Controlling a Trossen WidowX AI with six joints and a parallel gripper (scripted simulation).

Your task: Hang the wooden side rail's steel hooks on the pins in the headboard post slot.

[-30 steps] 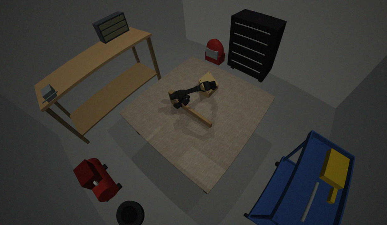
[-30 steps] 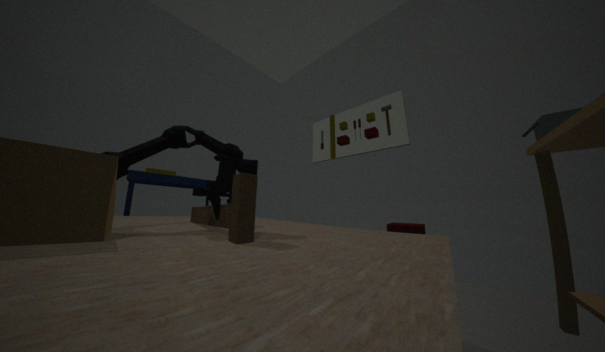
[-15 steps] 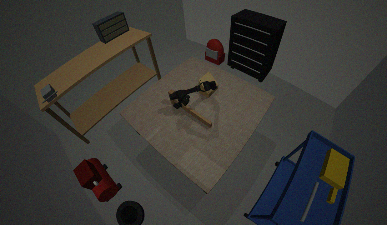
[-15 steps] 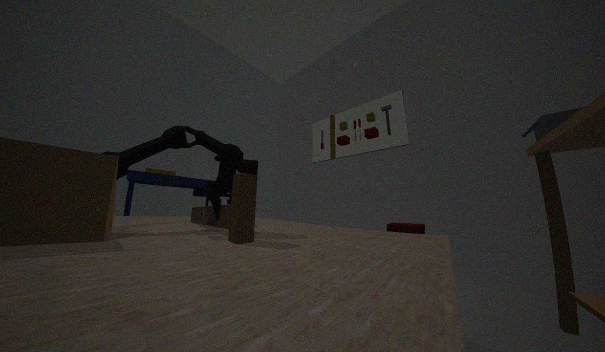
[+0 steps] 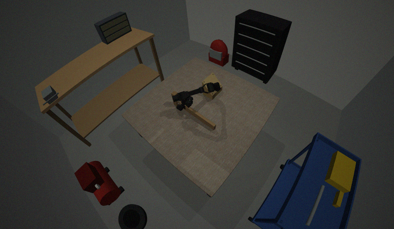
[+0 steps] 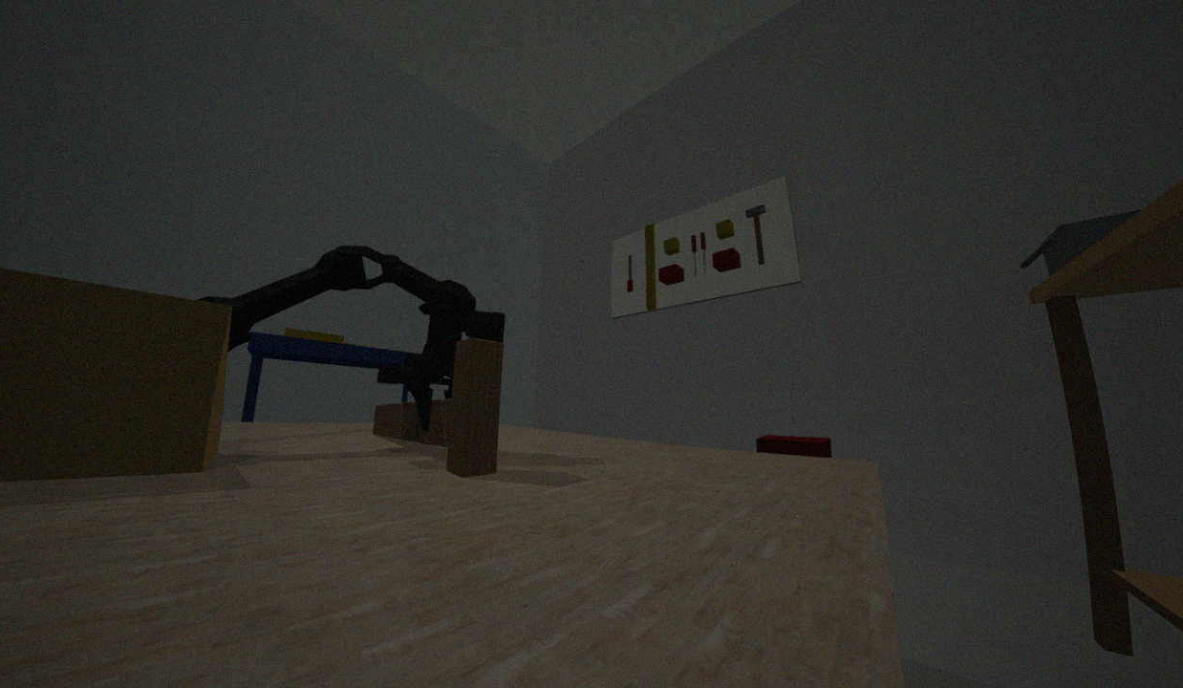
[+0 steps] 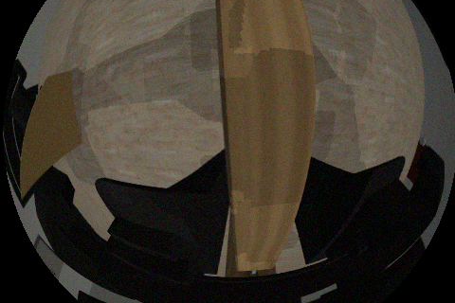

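Now: the post 140 mm to the right of my gripper tip, 40 mm above it and 10 mm ahead of it.
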